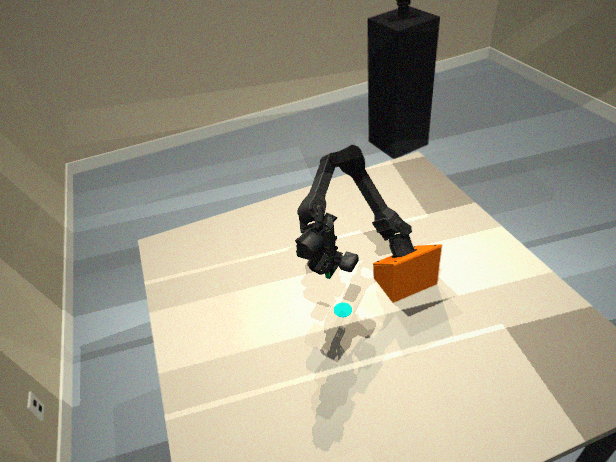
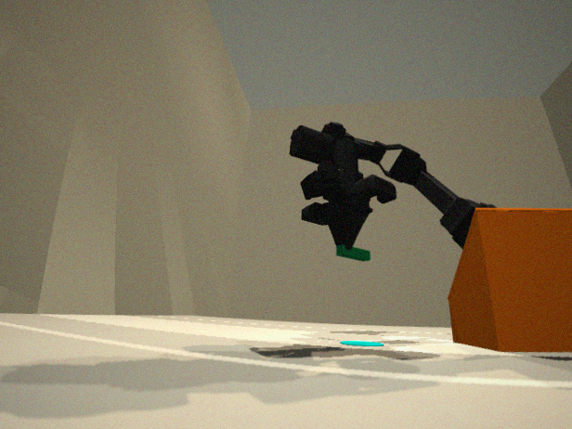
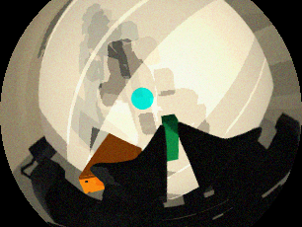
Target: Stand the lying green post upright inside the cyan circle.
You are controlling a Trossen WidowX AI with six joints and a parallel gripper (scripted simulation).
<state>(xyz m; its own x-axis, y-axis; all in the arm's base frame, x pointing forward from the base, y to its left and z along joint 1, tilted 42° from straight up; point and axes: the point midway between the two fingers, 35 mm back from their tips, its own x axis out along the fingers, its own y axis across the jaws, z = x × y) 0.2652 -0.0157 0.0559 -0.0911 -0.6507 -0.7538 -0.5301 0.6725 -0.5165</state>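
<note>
My gripper tip is 14 cm above the cyan circle, 5 cm to the right of it and 1 cm past it. The rest, counted from my gripper tip: green post (2 cm behind, 1 cm to the right).
</note>
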